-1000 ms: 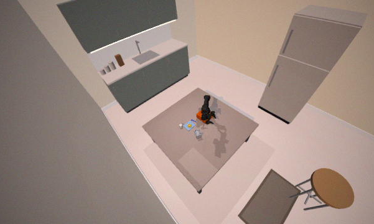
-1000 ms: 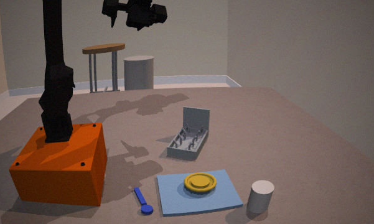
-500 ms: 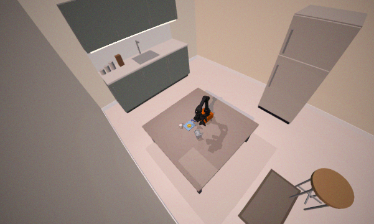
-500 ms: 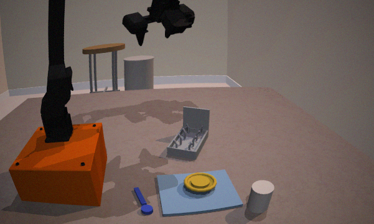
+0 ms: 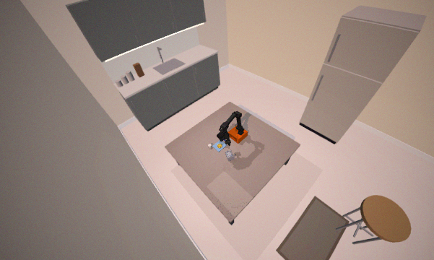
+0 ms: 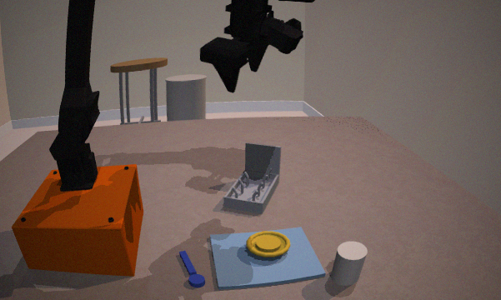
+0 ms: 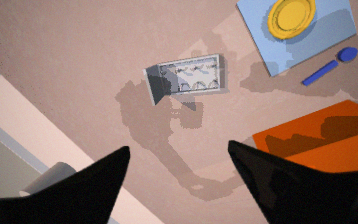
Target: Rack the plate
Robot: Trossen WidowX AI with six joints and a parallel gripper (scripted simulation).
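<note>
Right now the yellow plate is 18 cm to the right of my gripper tip and 21 cm below it. The rest, counted from my gripper tip: blue spoon: 12 cm behind, 21 cm to the right, 22 cm below; then light blue mat: 1 cm behind, 19 cm to the right, 22 cm below; then dish rack: 3 cm ahead, 2 cm to the left, 20 cm below.
</note>
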